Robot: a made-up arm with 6 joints.
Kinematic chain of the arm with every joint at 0, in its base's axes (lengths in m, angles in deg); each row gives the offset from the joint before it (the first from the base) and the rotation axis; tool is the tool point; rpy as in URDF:
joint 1: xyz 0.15 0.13 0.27 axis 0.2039 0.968 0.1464
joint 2: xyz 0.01 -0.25 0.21 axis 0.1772 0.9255 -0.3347
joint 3: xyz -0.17 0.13 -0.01 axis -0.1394 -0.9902 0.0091
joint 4: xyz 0 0.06 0.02 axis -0.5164 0.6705 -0.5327
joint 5: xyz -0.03 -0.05 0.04 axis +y
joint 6: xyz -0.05 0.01 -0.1 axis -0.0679 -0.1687 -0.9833
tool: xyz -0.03 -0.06 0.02 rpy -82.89 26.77 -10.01
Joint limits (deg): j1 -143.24..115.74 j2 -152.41..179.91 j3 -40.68..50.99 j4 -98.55..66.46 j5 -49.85..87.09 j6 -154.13..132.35
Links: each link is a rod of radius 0.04 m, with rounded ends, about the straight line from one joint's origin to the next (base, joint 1, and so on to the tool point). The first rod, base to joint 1, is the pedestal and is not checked.
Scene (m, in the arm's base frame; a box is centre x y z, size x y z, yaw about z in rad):
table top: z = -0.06
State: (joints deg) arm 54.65 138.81 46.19 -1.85 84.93 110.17
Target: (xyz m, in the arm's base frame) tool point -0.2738 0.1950 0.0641
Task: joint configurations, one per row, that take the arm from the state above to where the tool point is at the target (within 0.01 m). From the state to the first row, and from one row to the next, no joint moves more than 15 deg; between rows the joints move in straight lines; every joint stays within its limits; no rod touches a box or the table.
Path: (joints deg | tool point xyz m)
1: 40.70 129.31 46.67 -4.51 84.98 108.11 | 0.6826 0.0418 0.3999
2: 26.76 119.81 47.15 -7.18 85.03 106.05 | 0.6004 0.0443 0.5901
3: 12.81 110.31 47.63 -9.84 85.08 104.00 | 0.4527 0.0613 0.7356
4: -1.14 100.80 48.11 -12.51 85.13 101.94 | 0.2627 0.0909 0.8135
5: -15.08 91.30 48.59 -15.17 85.18 99.88 | 0.0606 0.1281 0.8126
6: -29.03 81.80 49.07 -17.84 85.23 97.82 | -0.1227 0.1663 0.7350
7: -42.98 72.30 49.55 -20.50 85.28 95.76 | -0.2600 0.1979 0.5951
8: -56.92 62.80 50.03 -23.17 85.33 93.70 | -0.3332 0.2161 0.4173
9: -70.87 53.30 50.51 -25.83 85.38 91.65 | -0.3358 0.2158 0.2306
10: -84.82 43.79 50.99 -28.50 85.43 89.59 | -0.2738 0.1950 0.0641

